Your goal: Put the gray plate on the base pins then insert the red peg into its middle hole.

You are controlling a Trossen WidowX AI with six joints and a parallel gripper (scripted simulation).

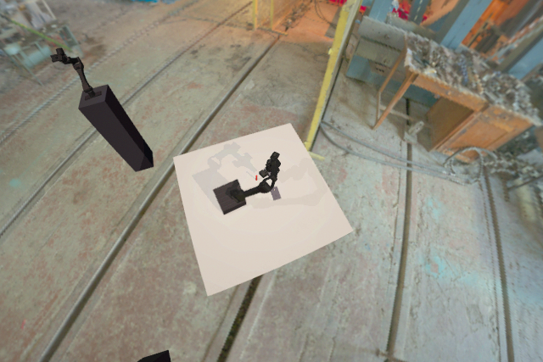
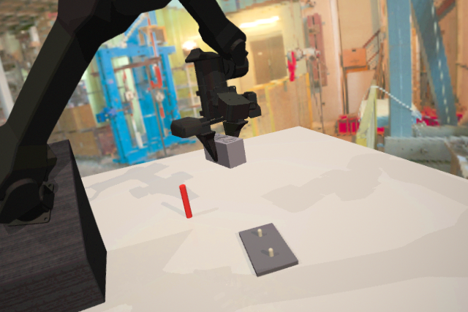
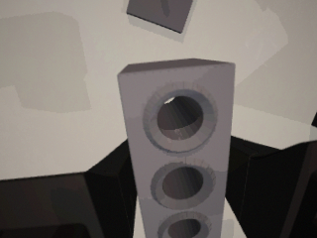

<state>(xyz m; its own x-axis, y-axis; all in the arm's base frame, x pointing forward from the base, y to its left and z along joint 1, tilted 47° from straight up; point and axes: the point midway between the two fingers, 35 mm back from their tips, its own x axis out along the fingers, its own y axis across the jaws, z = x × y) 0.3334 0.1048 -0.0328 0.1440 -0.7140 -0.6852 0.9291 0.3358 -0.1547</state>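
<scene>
The gray base is 20 mm ahead of my gripper tip, 140 mm to the right of it and 130 mm below it. From my gripper tip the other things lie so: red peg (100 mm behind, 40 mm to the left, 90 mm below); gray plate (30 mm above).
</scene>
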